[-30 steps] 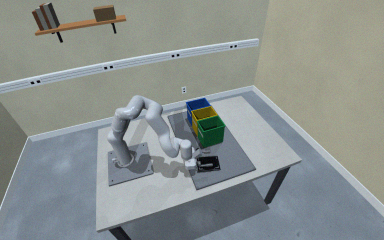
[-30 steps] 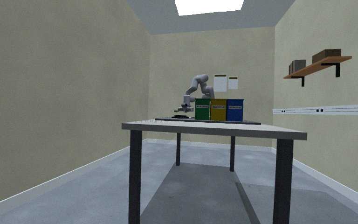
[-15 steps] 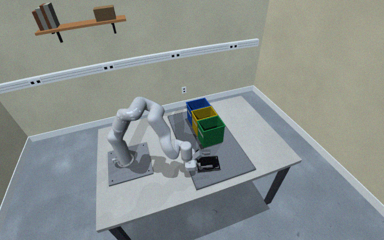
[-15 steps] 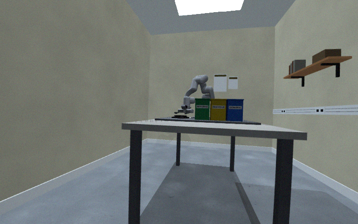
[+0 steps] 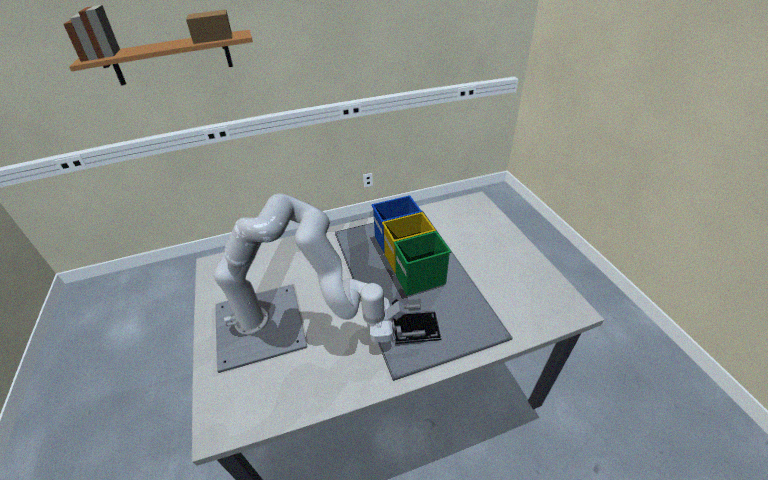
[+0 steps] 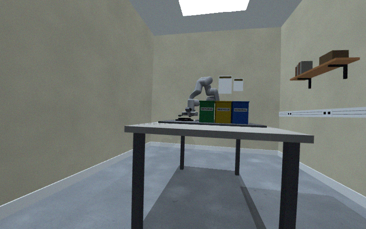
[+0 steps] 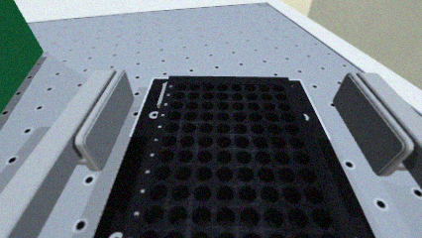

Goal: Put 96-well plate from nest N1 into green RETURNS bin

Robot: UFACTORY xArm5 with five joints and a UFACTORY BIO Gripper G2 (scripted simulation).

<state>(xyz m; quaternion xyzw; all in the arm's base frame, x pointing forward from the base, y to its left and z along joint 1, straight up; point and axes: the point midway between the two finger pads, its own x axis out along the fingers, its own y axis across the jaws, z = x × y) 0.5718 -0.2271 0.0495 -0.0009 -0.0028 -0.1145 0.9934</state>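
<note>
Right now the black 96-well plate is 30 mm below my hand. Also, from my hand: plate nest N1: 40 mm below; then green RETURNS bin: 220 mm to the left, 100 mm ahead, 40 mm above; then yellow RECYCLE bin: 350 mm to the left, 100 mm ahead, 40 mm above.
</note>
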